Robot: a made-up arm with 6 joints.
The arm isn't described. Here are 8 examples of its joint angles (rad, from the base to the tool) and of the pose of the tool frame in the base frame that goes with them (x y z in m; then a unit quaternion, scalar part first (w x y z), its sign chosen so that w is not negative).
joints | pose
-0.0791 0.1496 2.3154 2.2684 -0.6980 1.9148 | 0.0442 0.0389 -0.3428 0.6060 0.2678 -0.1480 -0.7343
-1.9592 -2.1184 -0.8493 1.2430 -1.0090 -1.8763 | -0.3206 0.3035 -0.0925 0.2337 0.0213 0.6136 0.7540
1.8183 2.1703 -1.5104 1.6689 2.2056 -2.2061 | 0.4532 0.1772 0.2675 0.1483 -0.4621 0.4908 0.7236
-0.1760 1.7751 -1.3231 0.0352 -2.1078 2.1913 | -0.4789 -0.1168 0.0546 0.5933 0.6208 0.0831 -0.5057
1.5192 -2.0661 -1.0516 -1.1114 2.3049 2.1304 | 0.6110 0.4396 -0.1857 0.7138 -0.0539 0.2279 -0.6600
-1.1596 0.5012 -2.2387 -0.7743 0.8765 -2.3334 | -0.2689 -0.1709 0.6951 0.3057 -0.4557 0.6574 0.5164
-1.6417 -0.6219 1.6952 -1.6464 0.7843 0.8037 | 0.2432 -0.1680 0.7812 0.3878 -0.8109 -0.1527 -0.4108
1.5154 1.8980 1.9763 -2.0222 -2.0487 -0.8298 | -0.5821 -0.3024 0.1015 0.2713 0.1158 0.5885 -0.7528
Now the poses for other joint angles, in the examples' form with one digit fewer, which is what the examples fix.
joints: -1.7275 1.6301 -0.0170 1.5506 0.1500 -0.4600
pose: -0.641 -0.164 -0.047 0.650 0.185 0.074 -0.733
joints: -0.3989 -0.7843 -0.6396 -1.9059 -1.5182 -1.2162
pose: -0.497 -0.878 0.705 0.785 -0.078 0.131 -0.600
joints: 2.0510 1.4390 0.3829 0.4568 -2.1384 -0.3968
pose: 0.684 -0.016 0.284 0.794 -0.289 -0.504 0.180
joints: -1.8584 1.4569 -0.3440 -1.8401 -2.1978 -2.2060
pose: -0.525 0.587 -0.522 0.088 0.229 -0.765 -0.595
